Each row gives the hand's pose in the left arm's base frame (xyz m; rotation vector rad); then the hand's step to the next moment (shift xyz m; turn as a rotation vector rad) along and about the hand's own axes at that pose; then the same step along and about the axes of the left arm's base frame.
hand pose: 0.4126 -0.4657 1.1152 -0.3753 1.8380 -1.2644
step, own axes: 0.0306 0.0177 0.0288 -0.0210 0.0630 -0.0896
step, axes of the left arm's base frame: 0.0080 -0.0298 -0.0336 -0.0440 0.0968 -0.0336
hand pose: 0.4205 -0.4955 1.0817 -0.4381 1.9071 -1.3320
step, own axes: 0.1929 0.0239 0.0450 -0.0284 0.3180 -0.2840
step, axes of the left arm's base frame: -0.0899 -0.1449 -0.1036 -0.1483 0.3291 -0.2287
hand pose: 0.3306 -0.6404 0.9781 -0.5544 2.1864 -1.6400
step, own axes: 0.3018 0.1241 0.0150 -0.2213 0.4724 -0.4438
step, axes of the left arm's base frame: -0.2649 -0.1335 -0.1368 -0.0768 0.5975 -0.3259
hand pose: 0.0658 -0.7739 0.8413 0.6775 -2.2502 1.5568
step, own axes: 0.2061 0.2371 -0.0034 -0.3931 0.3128 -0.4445
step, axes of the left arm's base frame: -0.3024 0.0317 -0.0789 0.1544 0.5855 -0.2886
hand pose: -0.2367 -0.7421 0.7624 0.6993 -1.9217 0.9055
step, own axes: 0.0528 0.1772 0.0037 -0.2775 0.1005 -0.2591
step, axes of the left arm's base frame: -0.1594 0.0931 -0.0110 0.1739 0.2997 -0.1849
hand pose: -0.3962 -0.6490 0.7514 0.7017 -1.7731 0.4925
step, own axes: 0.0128 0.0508 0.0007 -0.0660 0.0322 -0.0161
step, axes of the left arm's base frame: -0.0375 0.0342 0.0128 0.0036 0.0482 -0.0576
